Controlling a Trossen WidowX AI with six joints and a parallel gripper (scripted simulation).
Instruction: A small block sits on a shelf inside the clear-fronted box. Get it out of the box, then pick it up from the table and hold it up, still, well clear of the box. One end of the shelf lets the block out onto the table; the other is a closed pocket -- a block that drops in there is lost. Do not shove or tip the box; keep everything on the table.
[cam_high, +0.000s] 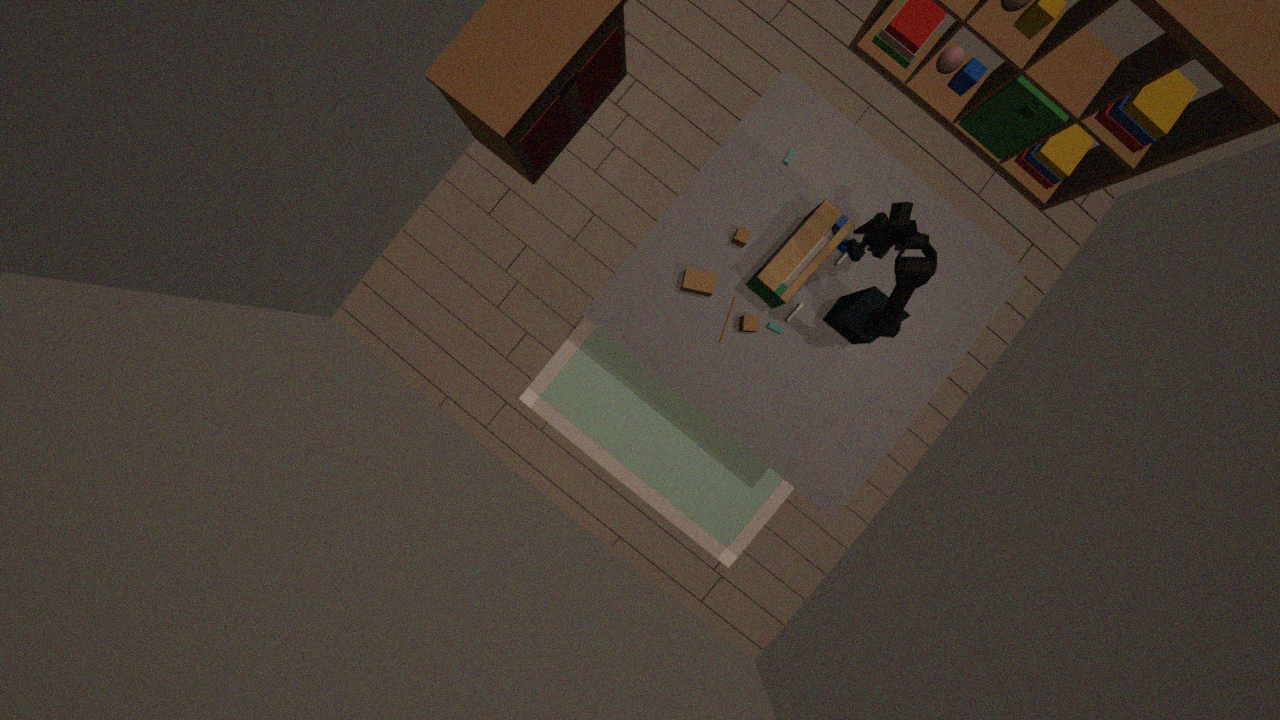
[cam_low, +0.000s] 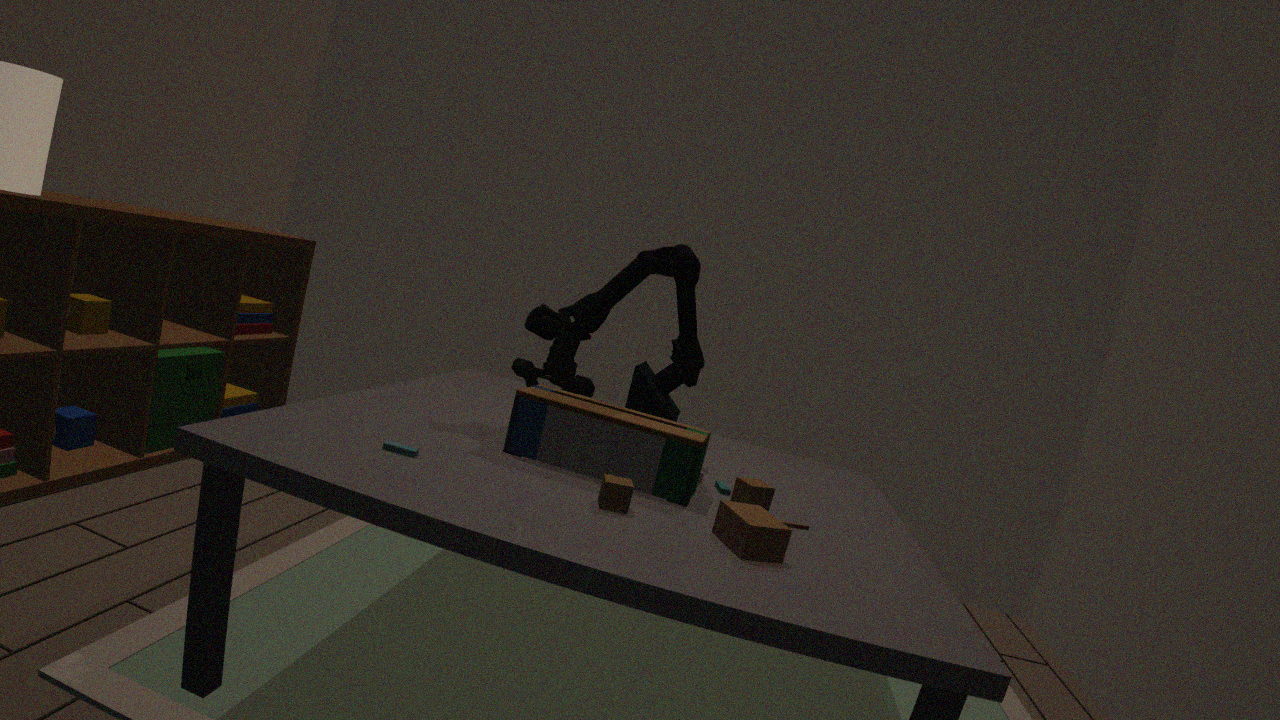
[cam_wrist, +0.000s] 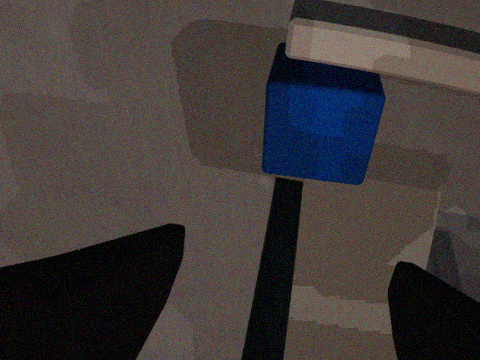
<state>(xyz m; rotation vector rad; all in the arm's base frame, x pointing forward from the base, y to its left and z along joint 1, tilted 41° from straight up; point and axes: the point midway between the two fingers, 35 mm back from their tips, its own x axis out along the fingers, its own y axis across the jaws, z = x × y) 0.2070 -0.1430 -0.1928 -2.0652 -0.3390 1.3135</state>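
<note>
The blue block is 5 cm below my gripper tip, 2 cm behind it and 1 cm to the left of it. Also, from my gripper tip: box: 17 cm to the left, 8 cm ahead.
</note>
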